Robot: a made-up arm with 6 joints.
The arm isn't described. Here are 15 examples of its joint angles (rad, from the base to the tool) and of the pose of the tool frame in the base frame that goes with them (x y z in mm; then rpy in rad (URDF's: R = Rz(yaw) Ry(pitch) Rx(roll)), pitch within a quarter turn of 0, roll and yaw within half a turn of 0).
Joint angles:
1: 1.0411 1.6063 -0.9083 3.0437 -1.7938 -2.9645
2: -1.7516 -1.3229 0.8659 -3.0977 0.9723 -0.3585
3: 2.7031 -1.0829 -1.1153 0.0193 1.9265 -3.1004
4: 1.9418 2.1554 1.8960 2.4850 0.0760 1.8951
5: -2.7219 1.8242 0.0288 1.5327 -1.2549 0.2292
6: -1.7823 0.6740 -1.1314 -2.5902 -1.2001 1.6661
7: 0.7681 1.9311 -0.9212 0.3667 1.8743 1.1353
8: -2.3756 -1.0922 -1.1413 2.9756 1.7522 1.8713
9: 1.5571 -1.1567 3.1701 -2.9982 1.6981 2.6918
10: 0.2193 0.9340 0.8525 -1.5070 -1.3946 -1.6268
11: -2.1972 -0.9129 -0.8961 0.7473 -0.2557 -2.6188
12: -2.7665 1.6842 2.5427 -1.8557 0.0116 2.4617
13: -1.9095 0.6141 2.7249 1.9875 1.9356 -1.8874
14: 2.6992 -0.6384 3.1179 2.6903 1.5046 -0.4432
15: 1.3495 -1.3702 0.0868 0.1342 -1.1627 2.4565
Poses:
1: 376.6 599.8 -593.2 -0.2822 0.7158 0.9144
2: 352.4 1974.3 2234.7 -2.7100 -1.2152 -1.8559
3: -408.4 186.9 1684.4 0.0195 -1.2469 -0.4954
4: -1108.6 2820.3 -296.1 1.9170 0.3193 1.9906
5: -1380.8 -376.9 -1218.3 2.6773 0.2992 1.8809
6: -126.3 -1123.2 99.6 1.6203 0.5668 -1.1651
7: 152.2 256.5 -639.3 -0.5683 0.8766 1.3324
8: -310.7 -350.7 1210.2 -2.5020 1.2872 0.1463
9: 12.1 -1499.1 -136.7 -2.7534 -0.5085 -1.4215
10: 2696.5 832.5 1544.3 -3.0163 0.0769 1.6192
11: -534.2 -670.8 1688.6 1.8580 0.1701 -2.3725
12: -2307.0 -905.6 1927.4 -0.5932 -0.8552 -2.7835
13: 128.2 -227.3 2831.6 -1.7470 0.1118 -0.8750
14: 1520.8 -831.2 845.7 0.9620 -0.7690 -1.0929
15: -174.1 -902.7 2449.8 -2.4724 -0.2953 1.2208
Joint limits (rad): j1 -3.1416..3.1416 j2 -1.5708..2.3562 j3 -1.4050..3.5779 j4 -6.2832..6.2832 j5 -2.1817..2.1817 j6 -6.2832..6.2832
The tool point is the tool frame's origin. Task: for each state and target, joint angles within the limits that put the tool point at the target. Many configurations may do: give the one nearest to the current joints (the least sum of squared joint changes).
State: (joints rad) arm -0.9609 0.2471 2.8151 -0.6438 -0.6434 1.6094
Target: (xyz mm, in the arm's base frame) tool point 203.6 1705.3 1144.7
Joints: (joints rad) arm -1.6385 -0.3778 3.1490 -0.7048 -0.6303 1.6094
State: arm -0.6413 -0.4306 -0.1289 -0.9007 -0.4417 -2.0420
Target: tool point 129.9 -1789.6 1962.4
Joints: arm -1.5319 -0.0931 -0.2134 -0.8743 -0.3485 -2.0420
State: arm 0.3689 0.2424 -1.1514 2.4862 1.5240 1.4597
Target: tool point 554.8 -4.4 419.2
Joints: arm -0.1801 0.3729 -1.3405 2.7118 1.4411 1.4597
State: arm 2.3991 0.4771 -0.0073 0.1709 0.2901 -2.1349
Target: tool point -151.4 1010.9 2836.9
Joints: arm 1.7113 -0.4621 -0.0155 0.1281 0.2880 -2.1349
